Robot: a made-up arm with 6 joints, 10 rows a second.
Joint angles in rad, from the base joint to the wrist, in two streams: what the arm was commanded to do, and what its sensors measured. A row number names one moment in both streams.
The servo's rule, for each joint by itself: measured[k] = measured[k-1] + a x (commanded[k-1-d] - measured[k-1]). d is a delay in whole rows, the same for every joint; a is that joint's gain. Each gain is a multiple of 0.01, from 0.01 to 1. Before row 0 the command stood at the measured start. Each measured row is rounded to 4 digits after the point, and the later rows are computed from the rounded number. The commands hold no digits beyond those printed.
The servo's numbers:
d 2
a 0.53 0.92 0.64 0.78 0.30 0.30
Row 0, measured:
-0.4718 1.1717 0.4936 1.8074 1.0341 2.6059
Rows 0 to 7, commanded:
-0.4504 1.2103 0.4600 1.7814 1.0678 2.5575
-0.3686 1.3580 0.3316 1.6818 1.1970 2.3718
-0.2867 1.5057 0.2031 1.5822 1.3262 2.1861
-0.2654 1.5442 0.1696 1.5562 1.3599 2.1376
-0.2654 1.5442 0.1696 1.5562 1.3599 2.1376
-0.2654 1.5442 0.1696 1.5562 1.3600 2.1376
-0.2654 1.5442 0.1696 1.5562 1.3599 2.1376
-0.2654 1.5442 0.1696 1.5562 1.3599 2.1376
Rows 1 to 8, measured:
-0.4718 1.1717 0.4936 1.8074 1.0341 2.6059
-0.4718 1.1717 0.4936 1.8074 1.0341 2.6059
-0.4605 1.2072 0.4721 1.7871 1.0442 2.5914
-0.4118 1.3459 0.3822 1.7050 1.0900 2.5255
-0.3455 1.4929 0.2676 1.6092 1.1609 2.4237
-0.3030 1.5401 0.2049 1.5679 1.2206 2.3379
-0.2831 1.5439 0.1823 1.5588 1.2624 2.2778
-0.2737 1.5442 0.1742 1.5568 1.2917 2.2357

